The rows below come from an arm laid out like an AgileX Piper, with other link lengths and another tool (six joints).
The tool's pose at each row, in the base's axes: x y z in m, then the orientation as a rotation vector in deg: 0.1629, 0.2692, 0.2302, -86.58, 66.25, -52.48; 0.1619, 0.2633, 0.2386, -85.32, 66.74, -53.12; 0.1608, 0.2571, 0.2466, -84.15, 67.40, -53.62; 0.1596, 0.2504, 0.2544, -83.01, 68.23, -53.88; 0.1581, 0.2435, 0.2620, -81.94, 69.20, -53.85; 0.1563, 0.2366, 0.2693, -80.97, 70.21, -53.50
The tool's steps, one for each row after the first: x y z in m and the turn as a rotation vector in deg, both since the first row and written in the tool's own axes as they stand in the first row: 0.0054, -0.0076, -0.0044, 0.76, 0.81, 0.58; 0.0111, -0.0148, -0.0088, 1.33, 1.62, 1.23; 0.0173, -0.0217, -0.0134, 1.72, 2.38, 2.06; 0.0236, -0.0283, -0.0183, 1.93, 3.04, 3.04; 0.0298, -0.0346, -0.0235, 1.97, 3.50, 4.15
